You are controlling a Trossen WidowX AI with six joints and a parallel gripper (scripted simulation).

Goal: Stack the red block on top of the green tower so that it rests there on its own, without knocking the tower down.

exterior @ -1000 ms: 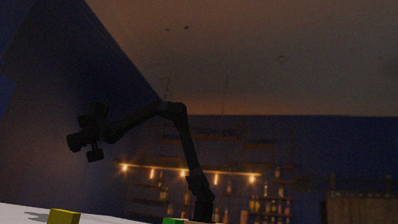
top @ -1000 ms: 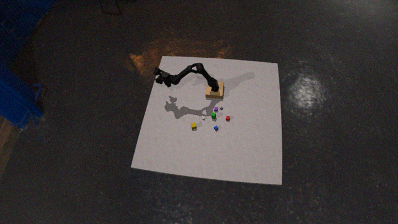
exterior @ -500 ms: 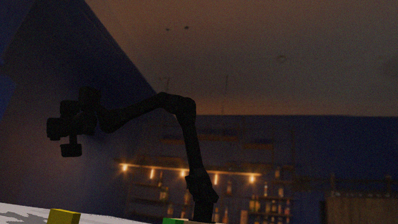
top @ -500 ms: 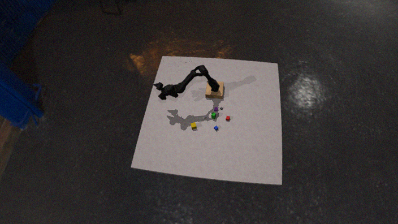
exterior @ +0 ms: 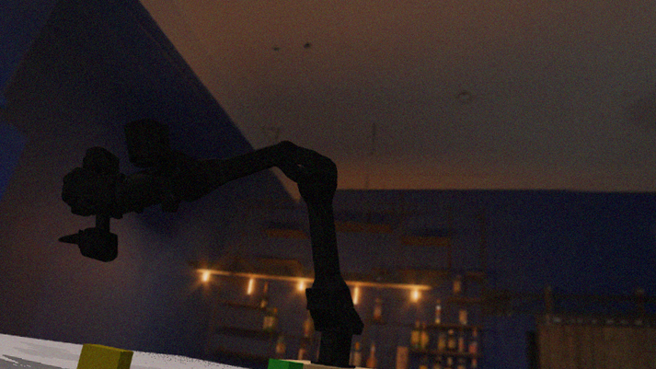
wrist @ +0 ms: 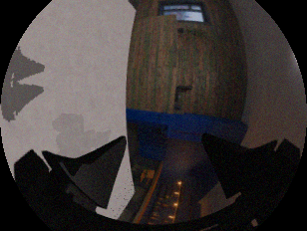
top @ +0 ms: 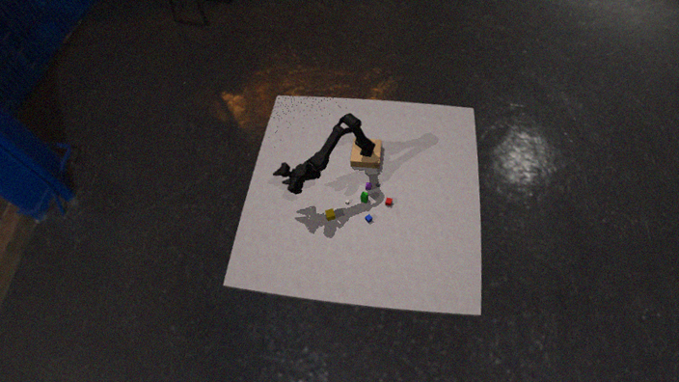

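My gripper tip is now 150 mm past the red block, 540 mm to the right of it and 210 mm above it. Also, from my gripper tip: small white cube (90 mm behind, 330 mm to the left, 210 mm below); purple block (210 mm behind, 410 mm to the left, 210 mm below); yellow block (20 mm ahead, 270 mm to the left, 200 mm below).
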